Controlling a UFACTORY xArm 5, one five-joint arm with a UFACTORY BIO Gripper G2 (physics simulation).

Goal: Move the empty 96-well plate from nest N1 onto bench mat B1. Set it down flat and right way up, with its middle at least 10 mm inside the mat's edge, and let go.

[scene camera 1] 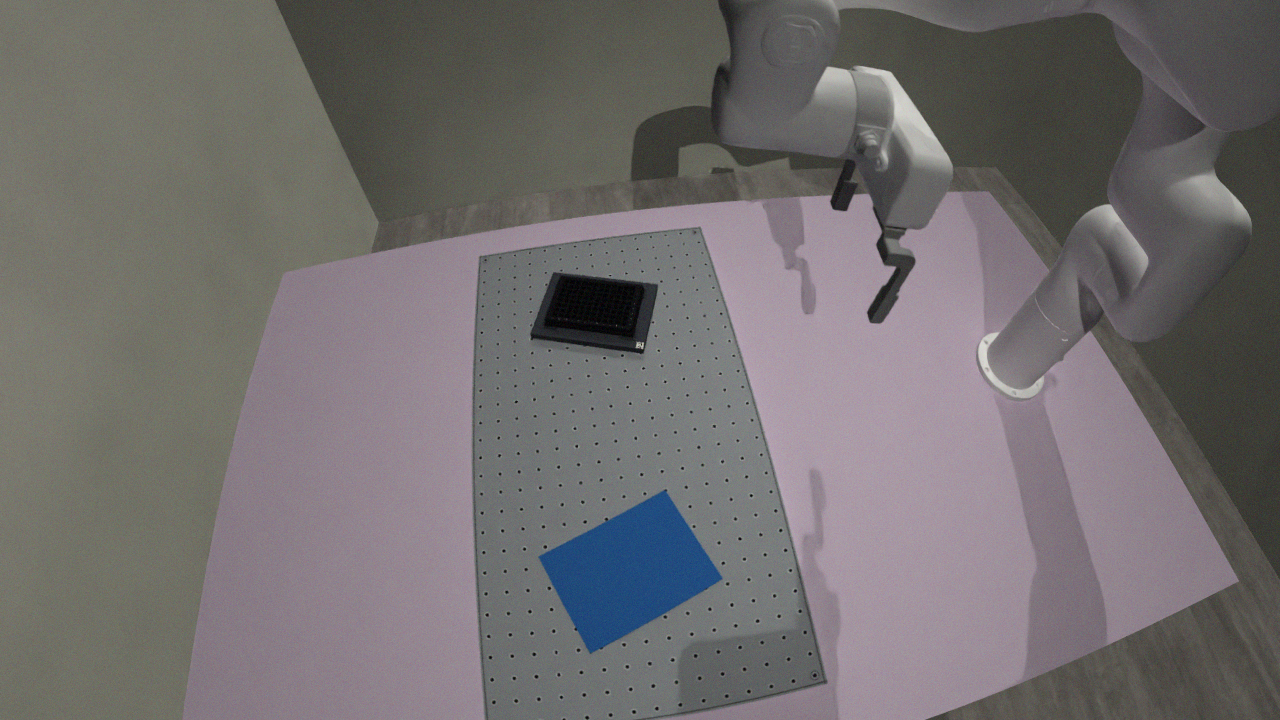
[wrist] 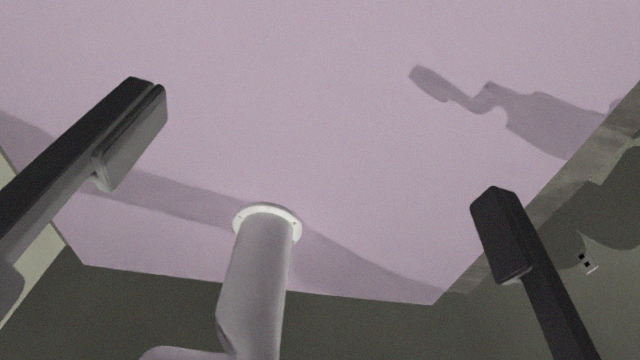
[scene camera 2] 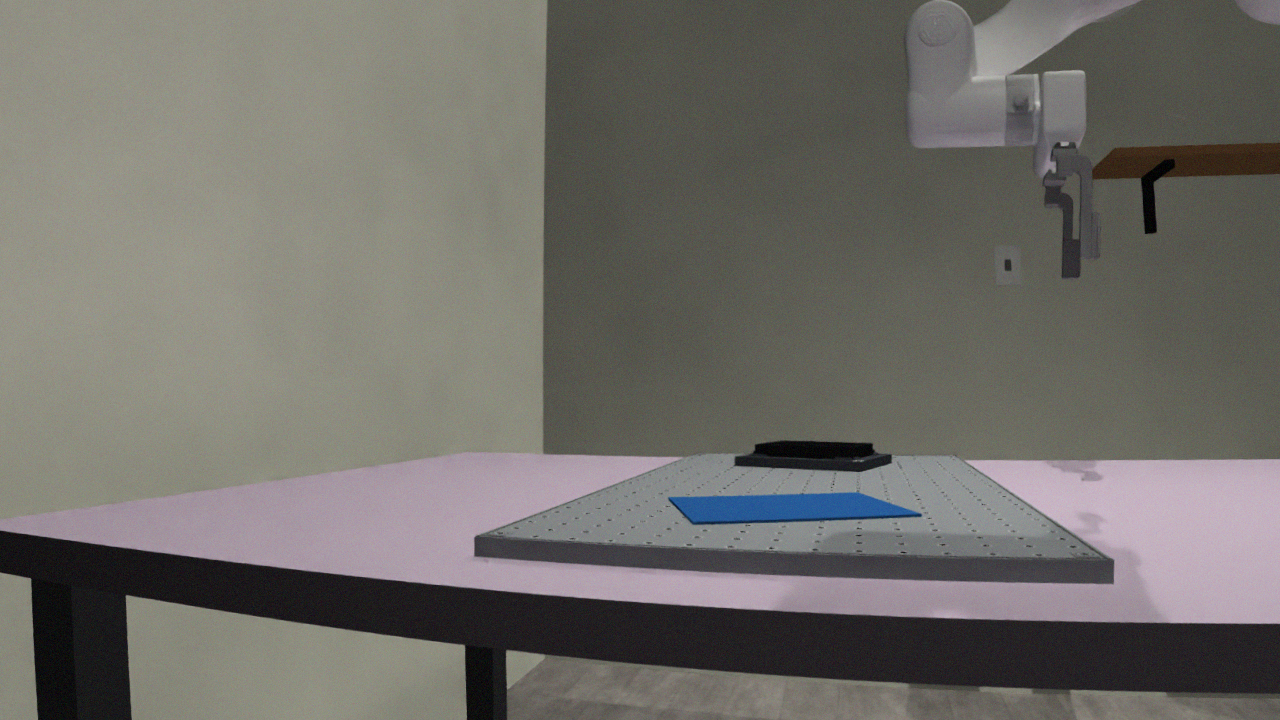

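Pixels of known places: end effector, tool point: (scene camera 1: 863,243) (wrist: 337,188) (scene camera 2: 1079,248); arm's base, origin of the base link: (scene camera 1: 1008,367) (wrist: 268,225).
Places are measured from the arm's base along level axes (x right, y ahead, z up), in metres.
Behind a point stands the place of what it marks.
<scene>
The black 96-well plate (scene camera 1: 593,304) {x 0.209, y 0.630, z 0.038 m} (scene camera 2: 812,448) {x 0.170, y 0.629, z 0.036 m} sits flat in the dark nest (scene camera 1: 648,308) {x 0.197, y 0.553, z 0.024 m} (scene camera 2: 778,462) {x 0.164, y 0.669, z 0.020 m} at the far end of the perforated board. The blue bench mat (scene camera 1: 631,571) {x -0.160, y 0.640, z 0.015 m} (scene camera 2: 792,507) {x -0.167, y 0.636, z 0.015 m} lies at the near end of the board, turned at an angle to it, with nothing on it. My gripper (scene camera 1: 859,257) {x 0.065, y 0.346, z 0.250 m} (scene camera 2: 1080,261) (wrist: 321,141) {x 0.065, y 0.346, z 0.250 m} is open and empty, high above the table to the right of the board, away from plate and mat. The plate, nest and mat do not show in the wrist view.
The grey perforated board (scene camera 1: 617,420) {x 0.035, y 0.624, z 0.013 m} (scene camera 2: 626,555) {x -0.328, y 0.726, z 0.007 m} lies on the pink table top (scene camera 1: 358,429) {x 0.089, y 0.997, z 0.000 m} (scene camera 2: 358,510) {x -0.182, y 1.011, z 0.000 m}. The arm's base (scene camera 1: 1011,367) {x -0.021, y 0.042, z 0.046 m} (wrist: 267,212) {x 0.000, y 0.048, z 0.011 m} stands on the table at the right in scene camera 1. A brown wall shelf (scene camera 2: 1190,161) is behind the gripper in scene camera 2.
</scene>
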